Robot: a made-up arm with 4 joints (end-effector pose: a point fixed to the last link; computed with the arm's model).
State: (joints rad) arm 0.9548 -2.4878 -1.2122 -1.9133
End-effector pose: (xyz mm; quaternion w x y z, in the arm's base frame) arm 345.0 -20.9 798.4 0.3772 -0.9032 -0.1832 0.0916
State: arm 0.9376 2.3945 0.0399 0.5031
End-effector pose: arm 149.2 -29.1 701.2 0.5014 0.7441 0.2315 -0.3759
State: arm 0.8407 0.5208 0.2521 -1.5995
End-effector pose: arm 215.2 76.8 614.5 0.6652 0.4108 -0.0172 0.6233
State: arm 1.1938 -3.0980 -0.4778 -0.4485
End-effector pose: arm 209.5 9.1 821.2 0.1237 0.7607 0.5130 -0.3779
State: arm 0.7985 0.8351 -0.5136 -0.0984
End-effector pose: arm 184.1 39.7 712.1 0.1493 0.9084 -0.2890 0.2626
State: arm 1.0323 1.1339 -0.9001 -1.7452
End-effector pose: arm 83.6 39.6 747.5 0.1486 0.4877 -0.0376 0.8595
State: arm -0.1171 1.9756 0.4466 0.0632
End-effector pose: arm 150.2 95.2 609.0 0.1668 0.9673 0.1893 0.0264
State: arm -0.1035 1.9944 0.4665 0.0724
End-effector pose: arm 149.4 92.8 606.4 0.1838 0.9628 0.1965 0.0252
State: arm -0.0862 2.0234 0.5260 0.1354
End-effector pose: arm 149.6 89.4 597.6 0.2267 0.9532 0.2001 0.0039
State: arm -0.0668 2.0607 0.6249 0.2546
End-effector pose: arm 151.2 83.4 582.6 0.2942 0.9353 0.1931 -0.0362
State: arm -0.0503 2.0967 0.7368 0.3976
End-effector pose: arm 154.2 74.7 566.2 0.3661 0.9110 0.1717 -0.0813
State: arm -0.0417 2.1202 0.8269 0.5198
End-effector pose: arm 157.5 66.4 553.8 0.4192 0.8887 0.1436 -0.1177
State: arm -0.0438 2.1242 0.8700 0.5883
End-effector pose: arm 159.5 63.0 547.7 0.4408 0.8781 0.1231 -0.1396
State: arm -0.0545 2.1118 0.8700 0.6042
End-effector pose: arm 160.1 65.1 547.0 0.4361 0.8800 0.1152 -0.1488
